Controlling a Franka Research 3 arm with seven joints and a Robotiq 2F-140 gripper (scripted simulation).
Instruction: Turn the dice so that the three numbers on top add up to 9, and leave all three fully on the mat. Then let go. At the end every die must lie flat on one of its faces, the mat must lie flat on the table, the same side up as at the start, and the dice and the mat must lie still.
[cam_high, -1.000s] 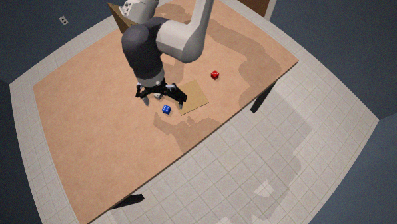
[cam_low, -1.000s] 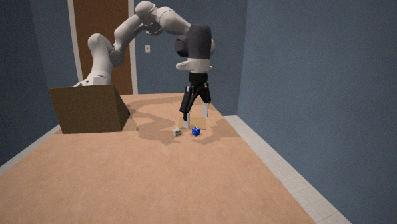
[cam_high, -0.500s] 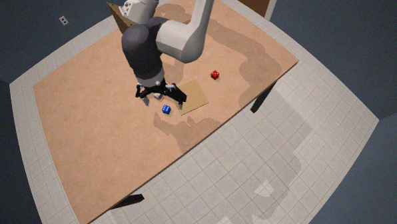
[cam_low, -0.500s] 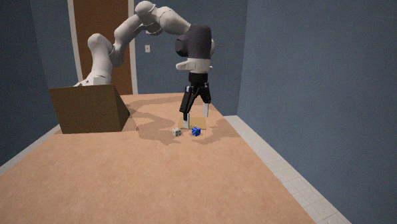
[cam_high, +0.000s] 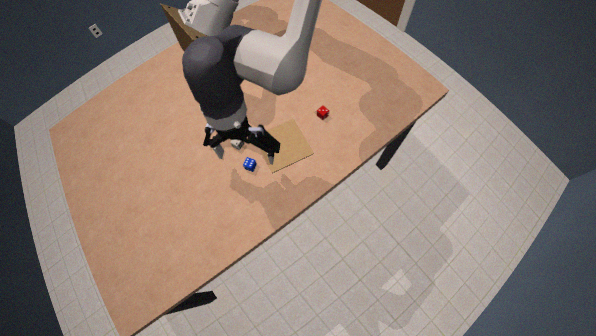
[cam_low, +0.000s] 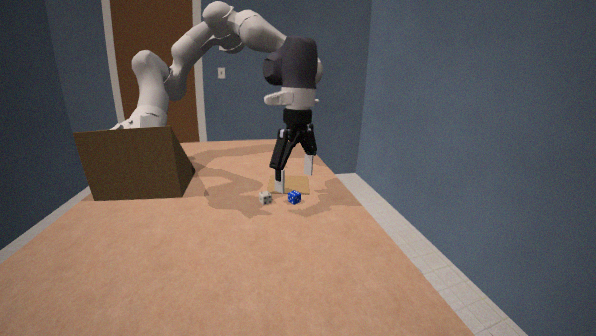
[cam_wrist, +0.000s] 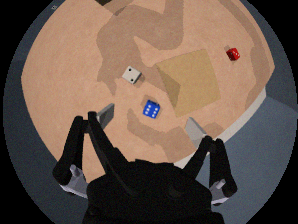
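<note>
Now: hand 6 cm above the blue die. Also, from my hand: white die (9 cm behind, 1 cm to the left, 6 cm below); tan mat (12 cm to the left, 7 cm below); red die (1 cm behind, 29 cm to the left, 6 cm below).
</note>
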